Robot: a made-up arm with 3 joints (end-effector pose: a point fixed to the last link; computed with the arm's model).
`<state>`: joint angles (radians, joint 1 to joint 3).
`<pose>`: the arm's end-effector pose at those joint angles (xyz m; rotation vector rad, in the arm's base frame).
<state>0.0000 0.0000 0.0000</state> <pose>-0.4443 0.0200 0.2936 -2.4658 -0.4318 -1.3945</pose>
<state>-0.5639 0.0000 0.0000</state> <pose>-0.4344 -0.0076 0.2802 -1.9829 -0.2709 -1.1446</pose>
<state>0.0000 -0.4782 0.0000</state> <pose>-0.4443 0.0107 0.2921 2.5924 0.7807 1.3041</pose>
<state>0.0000 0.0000 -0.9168</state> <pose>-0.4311 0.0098 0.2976 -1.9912 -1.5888 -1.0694</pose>
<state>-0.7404 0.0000 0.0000</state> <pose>-0.4305 -0.0140 0.2731 -1.8315 -0.2249 -1.0649</pose>
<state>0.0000 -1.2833 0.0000</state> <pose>-0.4443 -0.0032 0.2992 1.9358 1.0324 0.7508</pose>
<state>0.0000 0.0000 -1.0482</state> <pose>-0.4288 0.0095 0.2985 -1.8918 -1.7304 -1.0059</pose>
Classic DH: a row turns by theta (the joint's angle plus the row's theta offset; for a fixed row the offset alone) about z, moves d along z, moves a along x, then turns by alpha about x. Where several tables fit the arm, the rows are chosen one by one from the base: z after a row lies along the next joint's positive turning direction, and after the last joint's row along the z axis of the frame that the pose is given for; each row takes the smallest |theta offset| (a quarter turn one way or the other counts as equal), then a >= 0, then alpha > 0; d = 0 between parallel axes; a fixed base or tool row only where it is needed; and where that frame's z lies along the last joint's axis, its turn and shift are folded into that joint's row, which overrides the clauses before.
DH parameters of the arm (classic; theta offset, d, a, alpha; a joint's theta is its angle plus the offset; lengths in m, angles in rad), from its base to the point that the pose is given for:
base (fixed): -1.4222 0.4145 -0.0963 1.9673
joint 1: 0.3699 0.3037 0.0441 2.7195
joint 2: 0.4181 -0.1418 -0.0156 -1.2192
joint 3: -0.5502 0.0366 -0.001 0.7042
tool (fixed): -1.3355 -0.0298 0 0

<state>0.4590 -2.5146 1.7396</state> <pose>-0.4460 0.0088 0.3181 0.0807 0.6545 1.4038</pose>
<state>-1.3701 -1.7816 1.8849</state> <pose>-0.4034 -0.0112 0.2143 2.0706 -1.3691 1.9212</pose>
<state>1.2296 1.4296 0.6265</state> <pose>-0.4350 0.1183 0.2718 -1.9435 0.8556 -1.8107</pose>
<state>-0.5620 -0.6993 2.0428</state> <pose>-0.4234 0.0129 0.2752 1.8987 -1.9629 1.2810</pose>
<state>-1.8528 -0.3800 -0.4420</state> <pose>-0.3983 -0.0115 0.2062 -0.8466 -0.5330 -0.9700</pose>
